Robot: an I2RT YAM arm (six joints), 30 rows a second.
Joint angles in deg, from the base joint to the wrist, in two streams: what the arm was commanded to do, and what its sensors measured. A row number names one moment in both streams.
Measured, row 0:
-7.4 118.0 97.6 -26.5 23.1 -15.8
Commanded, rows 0 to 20:
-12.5 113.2 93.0 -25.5 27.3 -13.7
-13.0 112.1 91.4 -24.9 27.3 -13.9
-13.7 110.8 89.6 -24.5 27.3 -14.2
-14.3 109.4 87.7 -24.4 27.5 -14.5
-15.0 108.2 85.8 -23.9 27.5 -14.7
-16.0 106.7 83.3 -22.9 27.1 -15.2
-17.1 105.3 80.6 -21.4 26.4 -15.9
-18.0 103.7 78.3 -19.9 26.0 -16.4
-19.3 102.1 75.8 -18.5 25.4 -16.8
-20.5 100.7 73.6 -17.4 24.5 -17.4
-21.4 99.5 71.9 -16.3 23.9 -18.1
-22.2 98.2 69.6 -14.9 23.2 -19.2
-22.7 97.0 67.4 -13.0 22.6 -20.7
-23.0 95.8 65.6 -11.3 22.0 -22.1
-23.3 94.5 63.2 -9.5 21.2 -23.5
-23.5 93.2 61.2 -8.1 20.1 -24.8
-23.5 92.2 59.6 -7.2 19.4 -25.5
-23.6 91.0 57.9 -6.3 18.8 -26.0
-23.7 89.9 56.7 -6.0 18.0 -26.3
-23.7 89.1 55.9 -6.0 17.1 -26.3
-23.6 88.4 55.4 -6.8 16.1 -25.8
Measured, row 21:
-22.1 90.7 56.9 -10.6 16.2 -24.1
